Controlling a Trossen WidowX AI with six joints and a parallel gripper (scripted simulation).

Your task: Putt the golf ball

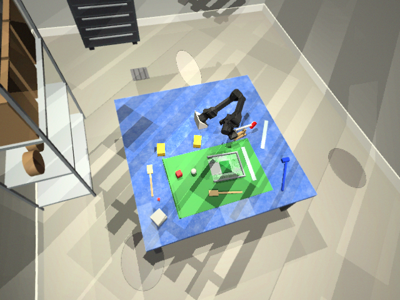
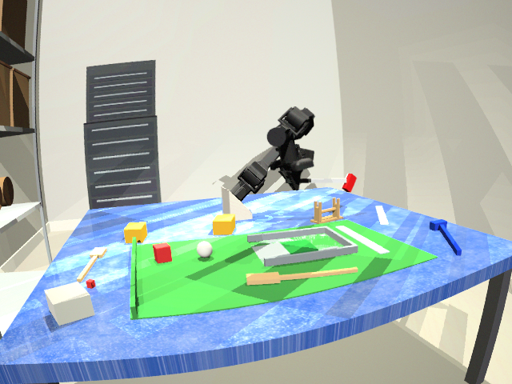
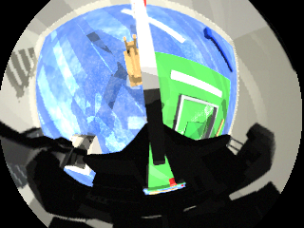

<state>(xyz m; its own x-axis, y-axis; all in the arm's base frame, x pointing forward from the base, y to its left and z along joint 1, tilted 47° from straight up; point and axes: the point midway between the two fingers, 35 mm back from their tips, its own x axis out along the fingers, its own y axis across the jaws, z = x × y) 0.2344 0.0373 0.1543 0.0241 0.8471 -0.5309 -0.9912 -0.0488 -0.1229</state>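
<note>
My gripper tip is 12 cm to the right of the red putter, 2 cm below it and 2 cm past it. Also, from my gripper tip: white golf ball (34 cm to the right, 18 cm ahead, 10 cm below); then wooden rack (14 cm to the left, 9 cm below, 4 cm behind); then grey frame (21 cm ahead, 12 cm below, 6 cm to the right).
</note>
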